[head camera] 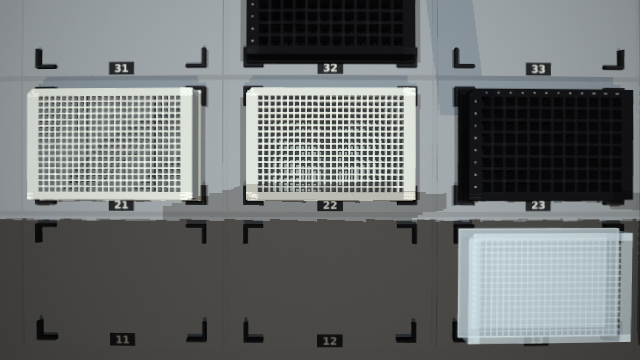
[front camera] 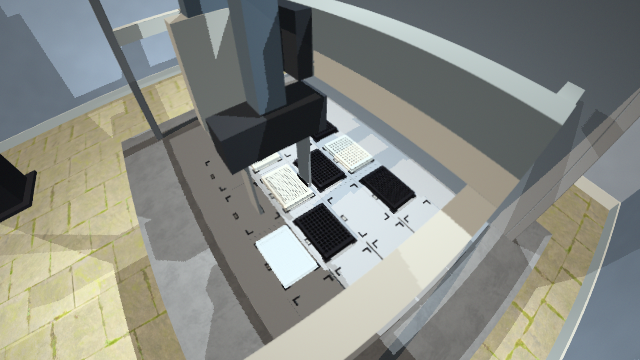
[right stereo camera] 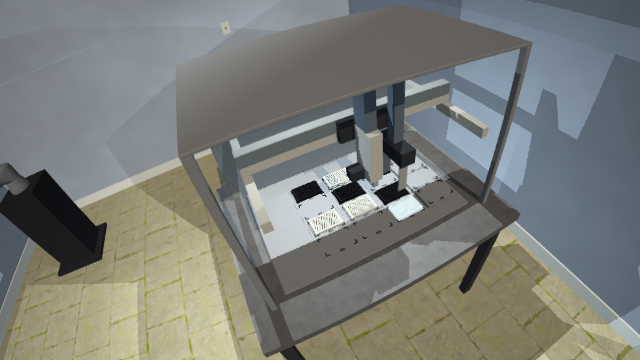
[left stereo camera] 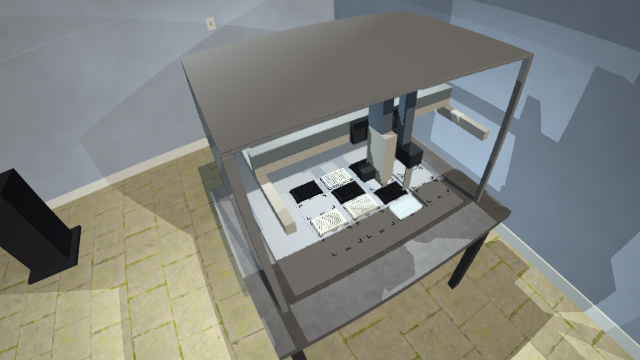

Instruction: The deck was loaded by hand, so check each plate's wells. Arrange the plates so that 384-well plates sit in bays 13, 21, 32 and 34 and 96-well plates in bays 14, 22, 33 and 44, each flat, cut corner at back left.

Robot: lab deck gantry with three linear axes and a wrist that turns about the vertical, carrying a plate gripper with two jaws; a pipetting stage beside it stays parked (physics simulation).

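Places are measured from the robot's base along level axes (x up, y back, z right), in millimetres.
Pixels of known places: gripper, fingertip midpoint: (front camera: 281, 193) (right stereo camera: 393, 180) (left stereo camera: 397, 180); robot's base, origin of the base link: (head camera: 43, 334) (front camera: 206, 163) (right stereo camera: 327, 255) (left stereo camera: 333, 255).
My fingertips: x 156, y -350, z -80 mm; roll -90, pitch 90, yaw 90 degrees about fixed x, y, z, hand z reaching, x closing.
Ahead of a thing's pixels: the offset from my fingertips to its top centre.
In the head view, finely gridded white plates @[dx -142, dy +286, dz -70 mm] (head camera: 111, 145) @[dx -142, dy +122, dz -70 mm] (head camera: 331, 145) lie at 21 and 22, with back-left corners cut. A coarse-welled black plate @[dx -142, dy -42, dz -70 mm] (head camera: 547, 145) (front camera: 325, 231) lies at 23 and another @[dx -142, dy +122, dz -177 mm] (head camera: 331, 25) (front camera: 322, 170) at 32. A pale translucent plate @[dx -142, dy -42, dz +37 mm] (head camera: 545, 285) (front camera: 286, 256), finely gridded, covers bay 13. Behind are a white plate @[dx -142, dy +122, dz -284 mm] (front camera: 348, 152) (left stereo camera: 336, 177), a black plate @[dx -142, dy -42, dz -284 mm] (front camera: 387, 189) on the right and a black plate @[dx -142, dy +286, dz -284 mm] (left stereo camera: 306, 191) on the left; their wells are too small to count. My gripper (front camera: 285, 199) is open and empty, above plate height near 22 and 23.
The pipetting stage (left stereo camera: 382, 157) (right stereo camera: 370, 157) stands beside the gripper and hides part of the back row. Bays 11, 12, 31 and 33 show corner marks in the head view. Side rails (left stereo camera: 277, 200) and a roof (left stereo camera: 350, 70) enclose the deck.
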